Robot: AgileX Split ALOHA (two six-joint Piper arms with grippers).
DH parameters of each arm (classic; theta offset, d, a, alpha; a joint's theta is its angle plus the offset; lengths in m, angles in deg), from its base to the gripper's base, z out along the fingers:
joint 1: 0 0.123 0 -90
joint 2: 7.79 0 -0.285 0
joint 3: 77.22 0 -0.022 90
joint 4: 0 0.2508 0 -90
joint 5: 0 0 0.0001 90
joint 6: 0 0.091 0 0
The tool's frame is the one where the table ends.
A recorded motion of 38 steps. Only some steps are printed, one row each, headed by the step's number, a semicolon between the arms.
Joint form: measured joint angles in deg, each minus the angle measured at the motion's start. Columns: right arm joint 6, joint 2, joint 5, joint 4, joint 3, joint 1; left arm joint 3, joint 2, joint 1, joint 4, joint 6, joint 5.
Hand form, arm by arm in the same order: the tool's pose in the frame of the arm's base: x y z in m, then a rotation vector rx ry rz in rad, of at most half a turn. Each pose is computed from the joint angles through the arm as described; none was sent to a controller.
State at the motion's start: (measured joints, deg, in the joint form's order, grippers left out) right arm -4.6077 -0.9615 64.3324 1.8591 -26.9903 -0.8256; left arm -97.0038 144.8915 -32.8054 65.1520 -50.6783 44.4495
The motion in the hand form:
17: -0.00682 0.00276 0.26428 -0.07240 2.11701 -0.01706; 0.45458 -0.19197 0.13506 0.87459 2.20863 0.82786
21: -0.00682 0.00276 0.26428 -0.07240 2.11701 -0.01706; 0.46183 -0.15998 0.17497 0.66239 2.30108 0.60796
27: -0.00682 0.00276 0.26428 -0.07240 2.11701 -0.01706; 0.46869 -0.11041 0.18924 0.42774 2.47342 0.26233
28: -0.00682 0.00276 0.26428 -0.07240 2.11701 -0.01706; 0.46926 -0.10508 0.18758 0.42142 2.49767 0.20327
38: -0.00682 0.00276 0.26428 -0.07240 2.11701 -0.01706; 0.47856 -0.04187 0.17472 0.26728 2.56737 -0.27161
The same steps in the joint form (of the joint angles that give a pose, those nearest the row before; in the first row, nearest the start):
17: 0.00 0.00 0.00 0.00 0.00 0.00; 0.00 -11.65 3.19 0.90 19.74 -0.50
21: 0.00 0.00 0.00 0.00 0.00 0.00; 0.00 -17.53 8.25 -11.97 23.26 -4.90
27: 0.00 0.00 0.00 0.00 0.00 0.00; 0.00 -20.86 16.86 -40.06 38.09 -8.63
28: 0.00 0.00 0.00 0.00 0.00 0.00; 0.00 -20.86 18.06 -45.51 42.36 -8.84
38: 0.00 0.00 0.00 0.00 0.00 0.00; 0.00 -19.40 30.23 -86.73 73.83 -7.11

